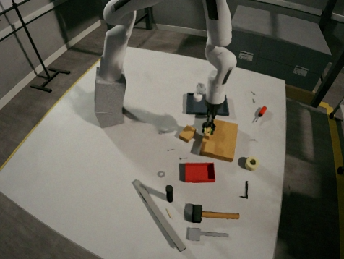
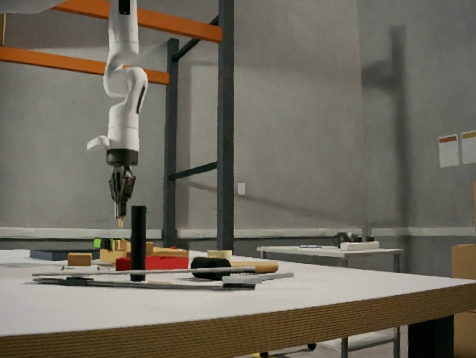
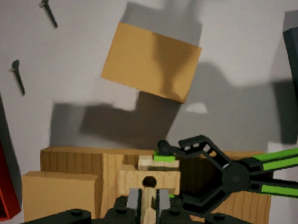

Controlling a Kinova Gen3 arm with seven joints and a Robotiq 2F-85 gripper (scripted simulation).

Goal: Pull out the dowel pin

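Now: hand 2 cm above the dowel pin. Also, from my hand: pale wooden block: 8 cm below; then wooden bench board: 10 cm below, 6 cm ahead; then tan wooden block: 11 cm below, 9 cm behind, 1 cm to the left.
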